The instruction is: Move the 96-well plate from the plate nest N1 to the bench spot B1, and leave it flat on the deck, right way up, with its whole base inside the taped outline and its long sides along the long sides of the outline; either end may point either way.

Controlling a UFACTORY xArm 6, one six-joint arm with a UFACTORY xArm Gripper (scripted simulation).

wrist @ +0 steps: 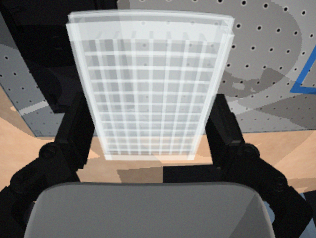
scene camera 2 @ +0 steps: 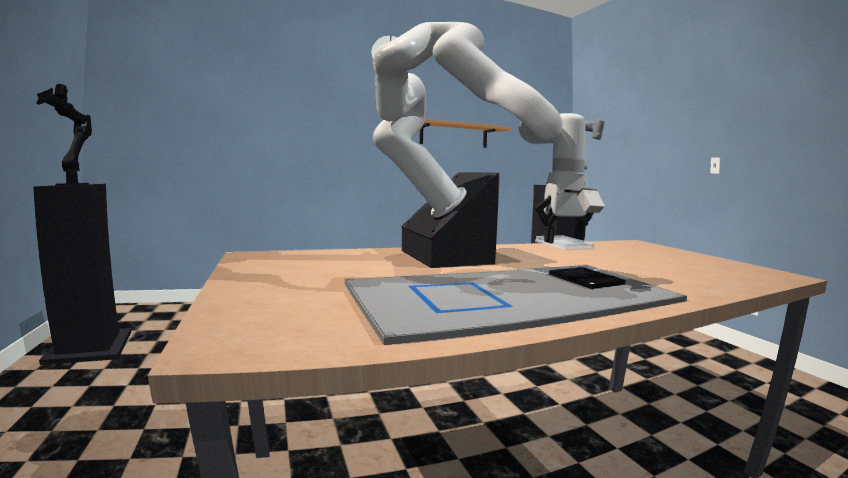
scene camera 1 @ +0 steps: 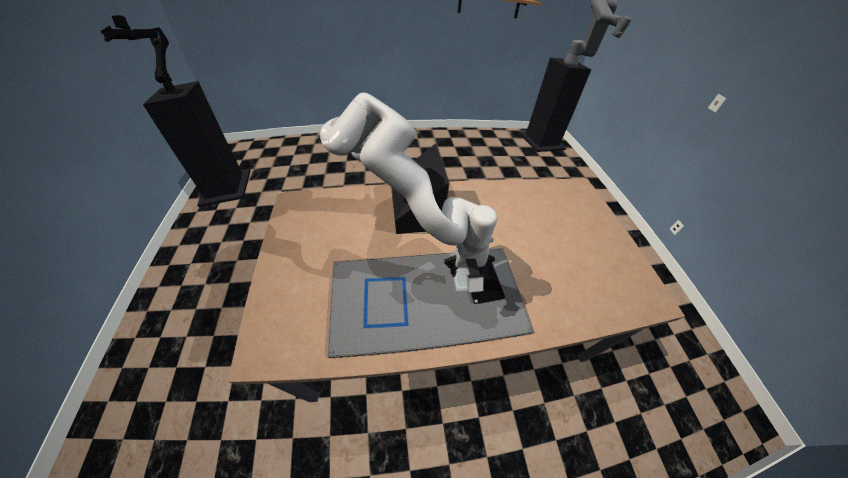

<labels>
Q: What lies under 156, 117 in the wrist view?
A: A 96-well plate.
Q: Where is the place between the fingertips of my gripper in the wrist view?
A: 150, 107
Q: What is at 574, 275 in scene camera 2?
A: A black plate nest N1.
</labels>
